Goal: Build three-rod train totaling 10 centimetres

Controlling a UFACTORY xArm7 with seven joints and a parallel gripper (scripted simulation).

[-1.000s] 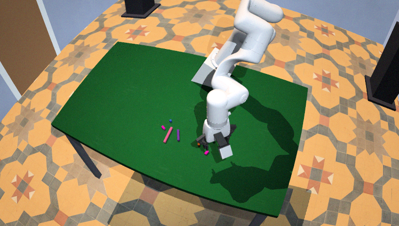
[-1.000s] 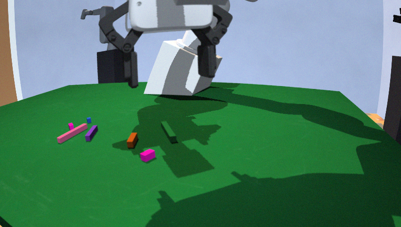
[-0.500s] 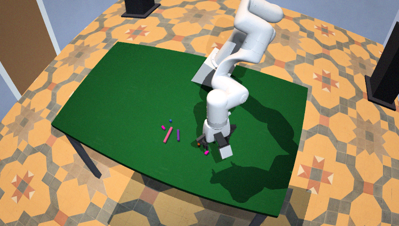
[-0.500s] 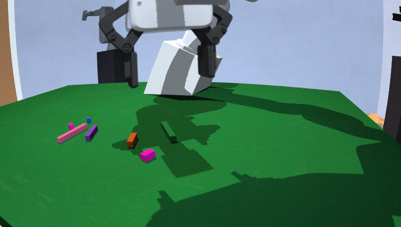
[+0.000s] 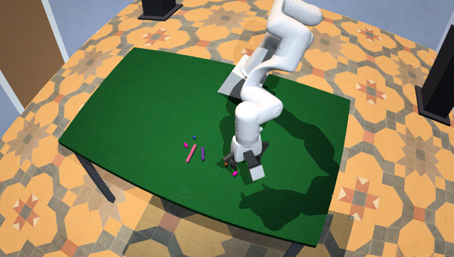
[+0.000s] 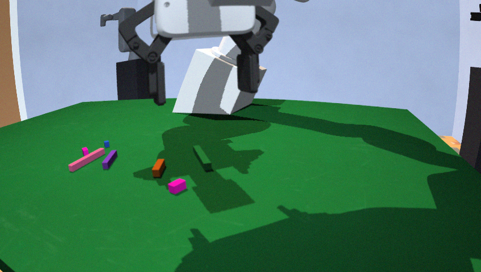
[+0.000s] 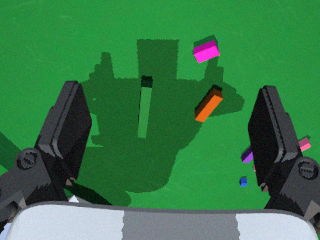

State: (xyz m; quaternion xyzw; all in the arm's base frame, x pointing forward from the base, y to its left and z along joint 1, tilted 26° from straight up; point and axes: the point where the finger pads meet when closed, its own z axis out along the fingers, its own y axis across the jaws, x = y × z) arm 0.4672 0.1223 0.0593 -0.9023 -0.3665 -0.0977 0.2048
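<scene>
My gripper is now 10 mm past the magenta rod, 50 mm to the left of it and 110 mm above it. Also, from my hand: purple rod (50 mm behind, 200 mm to the right, 110 mm below); then green rod (100 mm behind, 60 mm to the right, 110 mm below); then orange rod (50 mm behind, 100 mm to the right, 110 mm below).
</scene>
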